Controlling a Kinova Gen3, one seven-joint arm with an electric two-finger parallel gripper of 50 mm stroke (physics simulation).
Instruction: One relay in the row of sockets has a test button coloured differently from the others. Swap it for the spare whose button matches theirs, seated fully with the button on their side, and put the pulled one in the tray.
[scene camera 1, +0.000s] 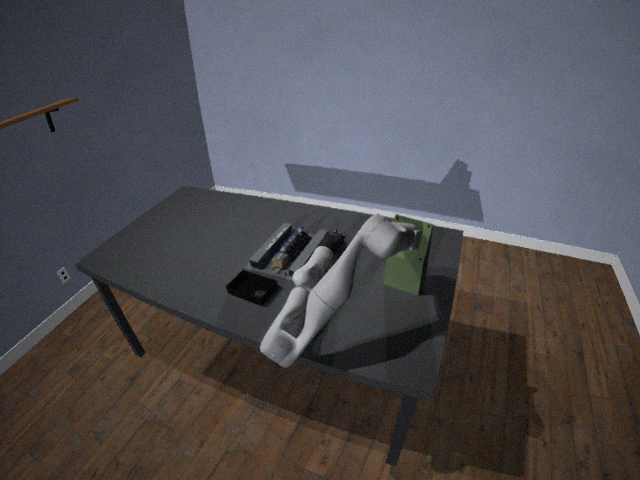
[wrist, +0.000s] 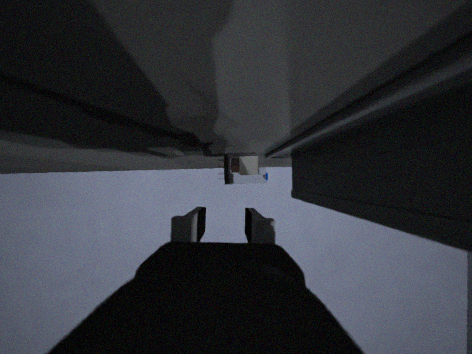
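Seen in the pictures: gripper, fingertip midpoint: (scene camera 1: 340, 232) (wrist: 225, 219); arm's base, link origin: (scene camera 1: 408, 236).
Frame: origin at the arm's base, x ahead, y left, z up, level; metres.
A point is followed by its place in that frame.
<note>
My gripper (wrist: 225, 219) @[y -0.118, x 0.335, z -0.153 m] is open and nothing is between its fingers. In the wrist view a small relay (wrist: 245, 170) @[y -0.111, x 0.353, z -0.196 m] with a clear case, dark base and blue button (wrist: 266, 176) @[y -0.111, x 0.372, z -0.190 m] is beyond the fingertips and apart from them. It is turned on its side, pins to the left and button to the right; whether it touches the table is unclear. In the scene view the row of sockets (scene camera 1: 292, 248) @[y 0.051, x 0.475, z -0.172 m] holds relays with some blue parts, too small to tell button colours. The black tray (scene camera 1: 240, 287) @[y 0.317, x 0.535, z -0.209 m] has a small pale thing inside. The fingers are hidden there.
A green upright panel (scene camera 1: 405, 268) @[y 0.038, x -0.014, z -0.107 m] stands beside the arm's wrist on the dark table (scene camera 1: 155, 248) @[y 0.327, x 1.116, z -0.212 m]. Grey long ducts (scene camera 1: 271, 246) @[y 0.080, x 0.558, z -0.171 m] flank the sockets. Several dark parts (scene camera 1: 337, 239) stand behind the arm. A dark wall-like block (wrist: 380, 160) @[y -0.009, x 0.387, z -0.196 m] fills the right of the wrist view.
</note>
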